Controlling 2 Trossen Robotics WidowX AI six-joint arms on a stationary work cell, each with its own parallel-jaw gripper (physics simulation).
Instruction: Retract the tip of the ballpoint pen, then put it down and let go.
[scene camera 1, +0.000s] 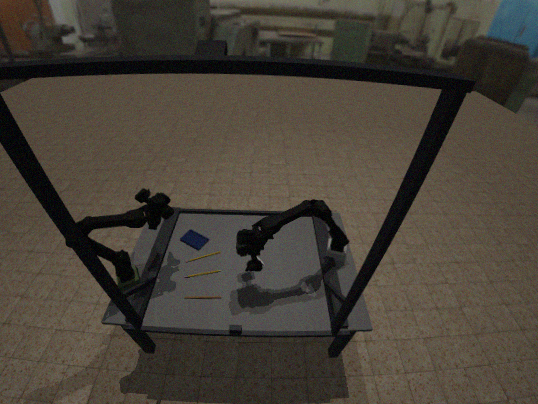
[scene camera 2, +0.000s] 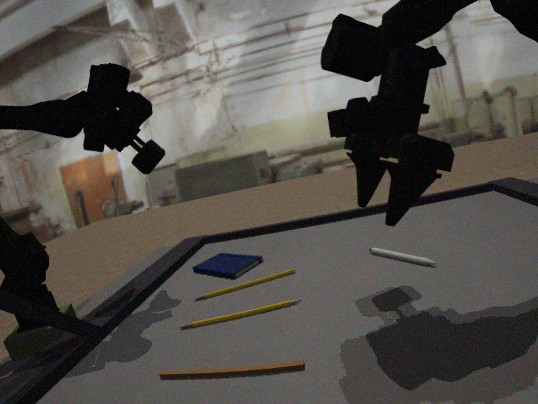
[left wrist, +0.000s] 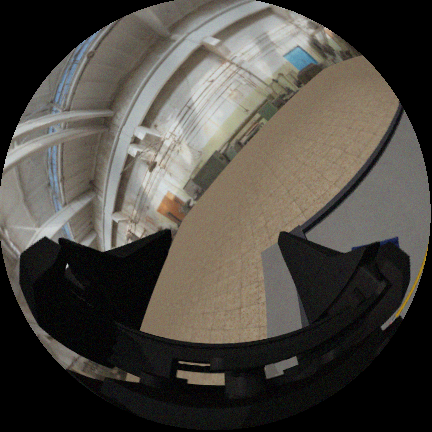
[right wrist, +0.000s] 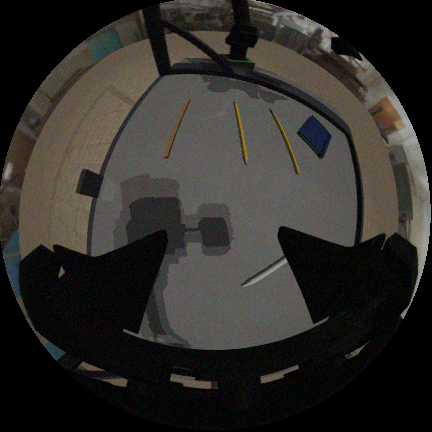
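Pixels of known places: left gripper, fingertip midpoint: (scene camera 2: 135, 140) (left wrist: 226, 236); right gripper, fingertip midpoint: (scene camera 1: 244, 262) (scene camera 2: 374, 215) (right wrist: 223, 234); left arm's base at its link origin: (scene camera 1: 127, 275) (right wrist: 236, 57); right arm's base at its link origin: (scene camera 1: 337, 246).
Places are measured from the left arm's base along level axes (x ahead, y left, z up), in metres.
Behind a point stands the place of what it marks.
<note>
The white ballpoint pen (scene camera 2: 402, 257) {x 0.627, y -0.180, z -0.033 m} (right wrist: 265, 271) {x 0.630, y -0.194, z -0.031 m} lies on the grey table (scene camera 2: 340, 280) {x 0.516, y -0.150, z -0.040 m} (right wrist: 260, 200) {x 0.506, y -0.162, z -0.040 m}. Its tapered end points right in scene camera 2 and lower left in the right wrist view. Whether its writing tip is out is too small to tell. My right gripper (scene camera 2: 377, 215) {x 0.523, y -0.255, z 0.083 m} (right wrist: 223, 234) {x 0.523, y -0.255, z 0.083 m} is open and empty, fingers pointing down, above the table near the pen; in the right wrist view its right finger hides the pen's other end. My left gripper (left wrist: 226, 236) {x 0.259, y 0.178, z 0.282 m} is open and empty, raised at the table's left edge, well away from the pen.
A blue notebook (scene camera 1: 194, 239) {x 0.379, y 0.091, z -0.028 m} (scene camera 2: 228, 265) {x 0.379, y 0.071, z -0.028 m} (right wrist: 315, 135) {x 0.389, y 0.076, z -0.028 m}, two yellow pencils (scene camera 2: 245, 285) {x 0.383, y -0.043, z -0.035 m} (scene camera 2: 240, 314) {x 0.345, y -0.143, z -0.034 m} and an orange-brown stick (scene camera 2: 232, 371) {x 0.300, y -0.268, z -0.034 m} (right wrist: 177, 129) {x 0.316, y -0.268, z -0.035 m} lie on the table, left of the pen in scene camera 2. Dark frame posts (scene camera 1: 412, 200) {x 0.727, y -0.715, z 0.737 m} rise at the table's sides.
</note>
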